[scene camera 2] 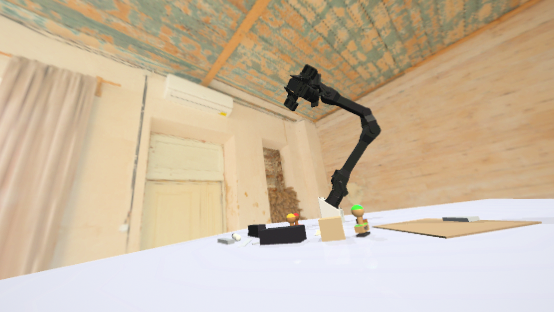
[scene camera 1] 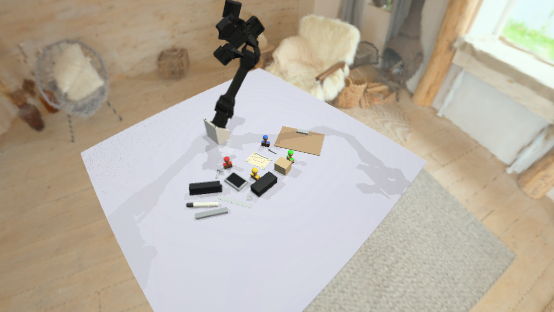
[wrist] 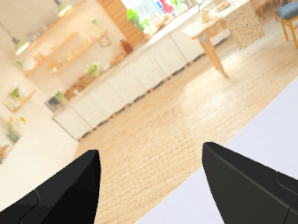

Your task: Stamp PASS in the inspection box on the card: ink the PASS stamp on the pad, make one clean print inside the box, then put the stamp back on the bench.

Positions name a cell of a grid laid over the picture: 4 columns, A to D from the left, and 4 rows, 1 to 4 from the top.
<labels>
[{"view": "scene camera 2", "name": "gripper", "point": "C2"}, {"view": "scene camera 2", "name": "clipboard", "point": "D3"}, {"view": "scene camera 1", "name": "gripper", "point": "B1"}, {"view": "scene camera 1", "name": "clipboard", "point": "C2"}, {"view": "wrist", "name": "gripper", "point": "C3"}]
</labels>
